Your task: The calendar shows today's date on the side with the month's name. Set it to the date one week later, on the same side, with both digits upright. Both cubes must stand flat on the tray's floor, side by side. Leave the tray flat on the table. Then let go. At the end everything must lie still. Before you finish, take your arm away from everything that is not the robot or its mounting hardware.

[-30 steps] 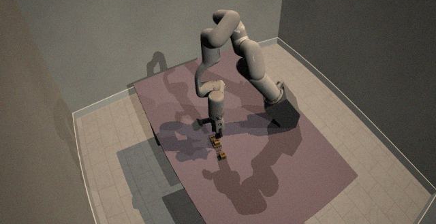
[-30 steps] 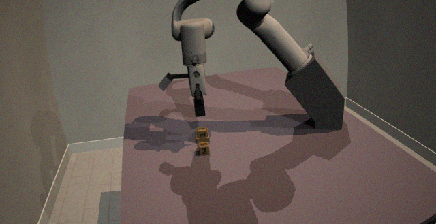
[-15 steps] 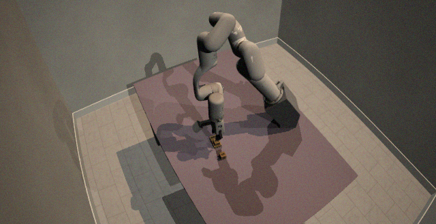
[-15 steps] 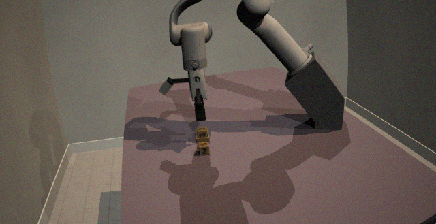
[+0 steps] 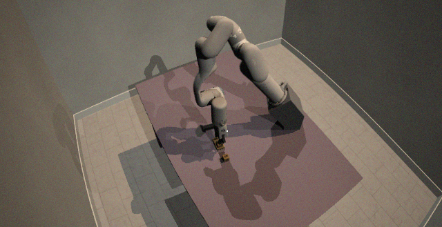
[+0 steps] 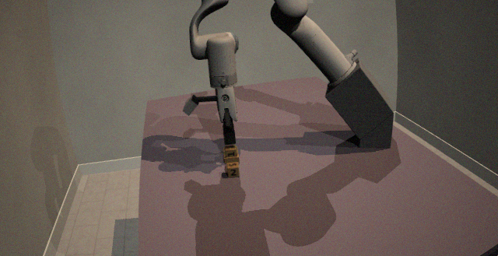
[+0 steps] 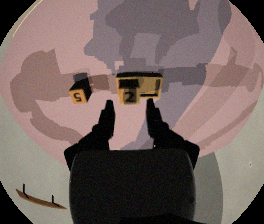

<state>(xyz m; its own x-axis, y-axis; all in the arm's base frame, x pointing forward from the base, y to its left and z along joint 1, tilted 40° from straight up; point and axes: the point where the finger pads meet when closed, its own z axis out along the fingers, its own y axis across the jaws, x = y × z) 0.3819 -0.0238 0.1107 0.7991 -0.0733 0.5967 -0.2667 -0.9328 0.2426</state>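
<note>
My gripper is now 7 cm above the tray, 2 cm to the left of it and 1 cm past it. Also, from my hand: yellow digit cube 9 cm to the left, 7 cm below, 3 cm ahead.
</note>
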